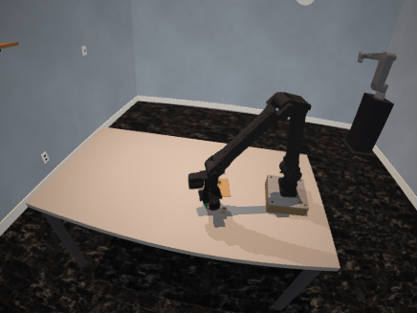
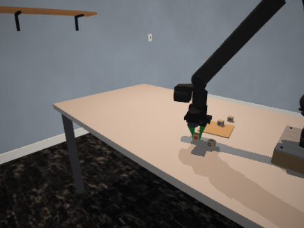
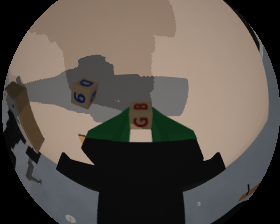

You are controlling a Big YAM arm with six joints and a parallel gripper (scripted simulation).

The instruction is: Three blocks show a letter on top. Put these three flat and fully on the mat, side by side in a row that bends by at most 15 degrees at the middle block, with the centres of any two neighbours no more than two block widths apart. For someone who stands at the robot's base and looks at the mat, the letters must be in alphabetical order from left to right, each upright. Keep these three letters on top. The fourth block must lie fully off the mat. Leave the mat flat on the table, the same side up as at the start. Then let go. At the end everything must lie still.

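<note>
Now: hand 2 cm past the mat, 15 cm to the left of it and 1 cm above it.
</note>
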